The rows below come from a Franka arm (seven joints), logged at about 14 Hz.
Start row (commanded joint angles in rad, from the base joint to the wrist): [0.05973, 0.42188, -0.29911, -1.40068, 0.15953, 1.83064, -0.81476]
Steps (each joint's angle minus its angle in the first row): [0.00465, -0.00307, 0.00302, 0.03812, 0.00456, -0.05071, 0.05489]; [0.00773, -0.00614, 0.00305, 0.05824, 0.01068, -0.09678, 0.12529]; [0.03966, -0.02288, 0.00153, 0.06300, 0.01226, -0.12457, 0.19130]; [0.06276, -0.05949, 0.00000, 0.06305, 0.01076, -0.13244, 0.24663]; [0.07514, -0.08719, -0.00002, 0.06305, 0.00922, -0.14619, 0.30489]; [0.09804, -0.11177, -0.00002, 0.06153, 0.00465, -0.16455, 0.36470]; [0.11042, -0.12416, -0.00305, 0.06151, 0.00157, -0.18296, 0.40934]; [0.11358, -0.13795, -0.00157, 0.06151, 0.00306, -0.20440, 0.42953]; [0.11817, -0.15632, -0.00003, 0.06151, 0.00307, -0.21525, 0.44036]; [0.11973, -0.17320, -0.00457, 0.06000, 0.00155, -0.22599, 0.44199]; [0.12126, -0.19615, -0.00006, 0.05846, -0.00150, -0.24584, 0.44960]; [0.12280, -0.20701, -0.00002, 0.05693, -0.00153, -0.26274, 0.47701]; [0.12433, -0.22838, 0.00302, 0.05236, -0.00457, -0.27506, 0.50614]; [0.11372, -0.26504, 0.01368, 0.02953, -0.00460, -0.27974, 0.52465]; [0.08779, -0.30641, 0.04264, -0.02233, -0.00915, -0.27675, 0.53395]
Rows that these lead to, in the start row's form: [0.06438, 0.41881, -0.29609, -1.36256, 0.16409, 1.77993, -0.75987]; [0.06746, 0.41574, -0.29606, -1.34244, 0.17021, 1.73386, -0.68947]; [0.09939, 0.39900, -0.29758, -1.33768, 0.17179, 1.70607, -0.62346]; [0.12249, 0.36239, -0.29911, -1.33763, 0.17029, 1.69820, -0.56813]; [0.13487, 0.33469, -0.29913, -1.33763, 0.16875, 1.68445, -0.50987]; [0.15777, 0.31011, -0.29913, -1.33915, 0.16418, 1.66609, -0.45006]; [0.17015, 0.29772, -0.30216, -1.33917, 0.16110, 1.64768, -0.40542]; [0.17331, 0.28393, -0.30068, -1.33917, 0.16259, 1.62624, -0.38523]; [0.17790, 0.26556, -0.29914, -1.33917, 0.16260, 1.61539, -0.37440]; [0.17946, 0.24868, -0.30368, -1.34068, 0.16108, 1.60465, -0.37277]; [0.18099, 0.22573, -0.29917, -1.34222, 0.15803, 1.58480, -0.36516]; [0.18253, 0.21487, -0.29913, -1.34375, 0.15800, 1.56790, -0.33775]; [0.18406, 0.19350, -0.29609, -1.34832, 0.15496, 1.55558, -0.30862]; [0.17345, 0.15684, -0.28543, -1.37115, 0.15493, 1.55090, -0.29011]; [0.14752, 0.11547, -0.25647, -1.42301, 0.15038, 1.55389, -0.28081]
